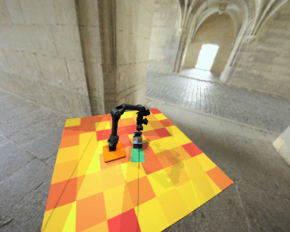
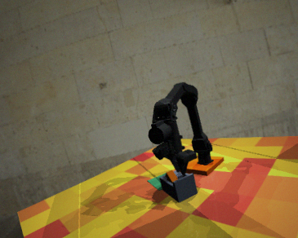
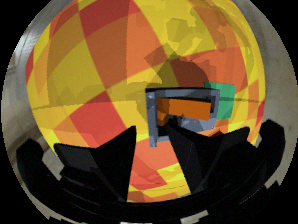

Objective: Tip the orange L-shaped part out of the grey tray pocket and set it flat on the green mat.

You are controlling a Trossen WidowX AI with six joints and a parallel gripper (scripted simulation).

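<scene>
Right now the orange L-shaped part is 2 cm behind my gripper tip, 4 cm to the right of it and 7 cm below it. Round my gripper tip: green mat 5 cm behind, 22 cm to the right, 13 cm below.
</scene>
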